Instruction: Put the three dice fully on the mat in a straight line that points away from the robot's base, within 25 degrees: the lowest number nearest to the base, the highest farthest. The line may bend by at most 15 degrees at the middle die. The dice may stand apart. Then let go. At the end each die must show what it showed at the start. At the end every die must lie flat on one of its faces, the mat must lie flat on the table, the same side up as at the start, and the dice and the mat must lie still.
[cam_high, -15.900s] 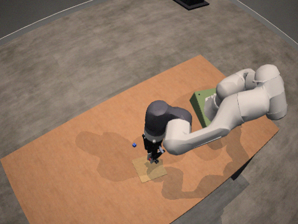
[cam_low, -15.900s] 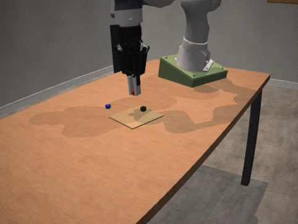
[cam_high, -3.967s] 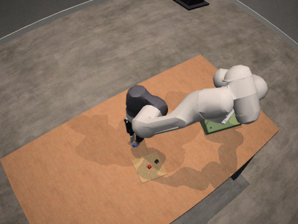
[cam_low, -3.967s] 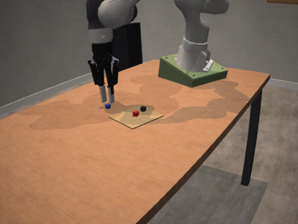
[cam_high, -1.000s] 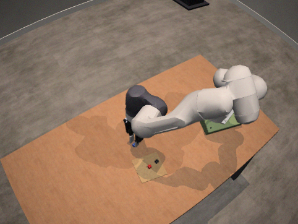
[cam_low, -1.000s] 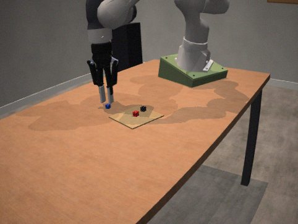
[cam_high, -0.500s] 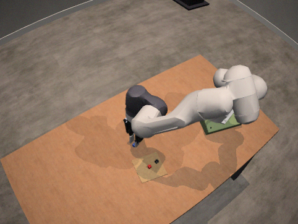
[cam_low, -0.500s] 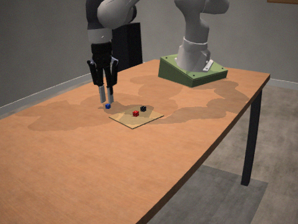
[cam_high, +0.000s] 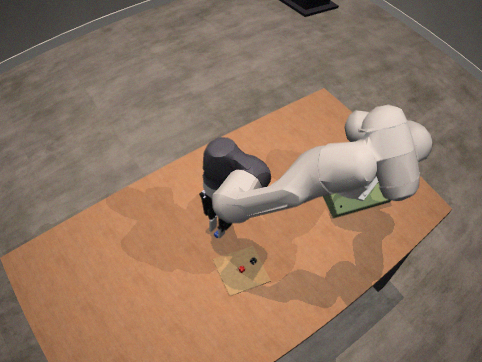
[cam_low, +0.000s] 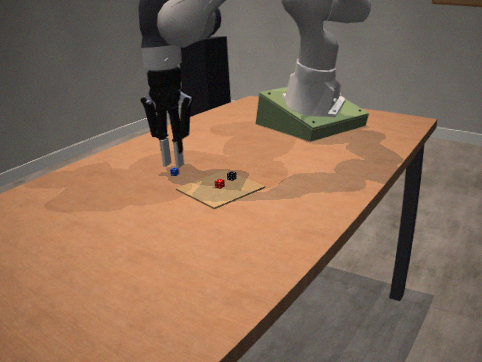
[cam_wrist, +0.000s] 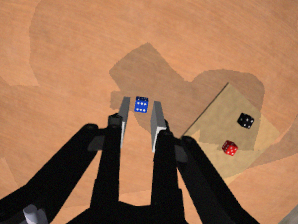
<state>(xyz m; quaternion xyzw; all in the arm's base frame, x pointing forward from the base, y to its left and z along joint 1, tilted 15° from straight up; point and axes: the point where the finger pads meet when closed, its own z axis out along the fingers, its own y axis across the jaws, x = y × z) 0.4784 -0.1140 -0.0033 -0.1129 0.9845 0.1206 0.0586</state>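
My gripper is now 50 mm above the blue die. Also, from my hand: red die (150 mm to the left, 40 mm below, 10 mm ahead); tan mat (150 mm to the left, 50 mm below, 10 mm ahead); black die (150 mm to the left, 40 mm below, 40 mm behind).
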